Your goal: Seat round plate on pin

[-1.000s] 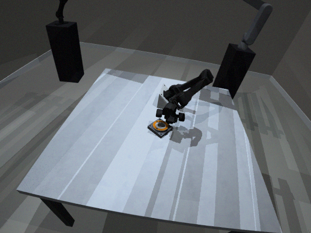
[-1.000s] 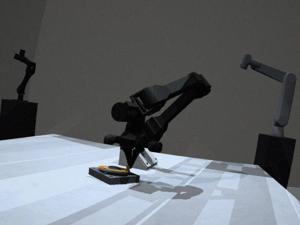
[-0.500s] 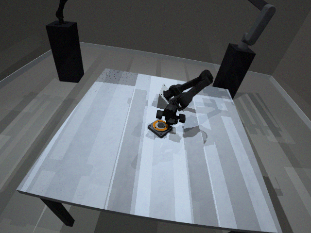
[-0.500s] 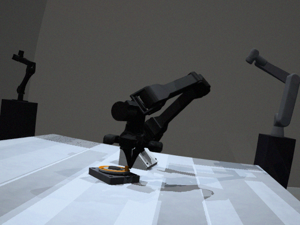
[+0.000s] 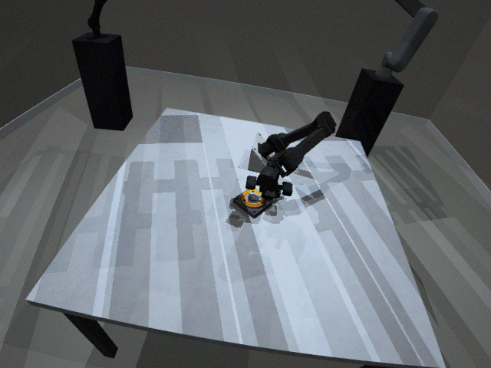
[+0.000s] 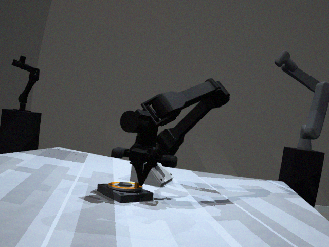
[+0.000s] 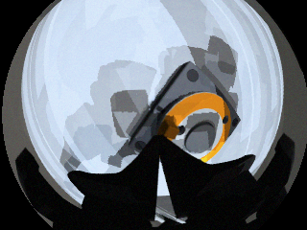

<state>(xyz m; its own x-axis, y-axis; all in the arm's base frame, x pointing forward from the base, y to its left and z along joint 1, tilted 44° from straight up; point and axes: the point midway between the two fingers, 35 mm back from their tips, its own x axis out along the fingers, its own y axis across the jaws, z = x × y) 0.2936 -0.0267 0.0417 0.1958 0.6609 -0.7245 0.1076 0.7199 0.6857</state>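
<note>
The base lies 50 mm to the right of my gripper tip, 20 mm below it and 20 mm behind it.
</note>
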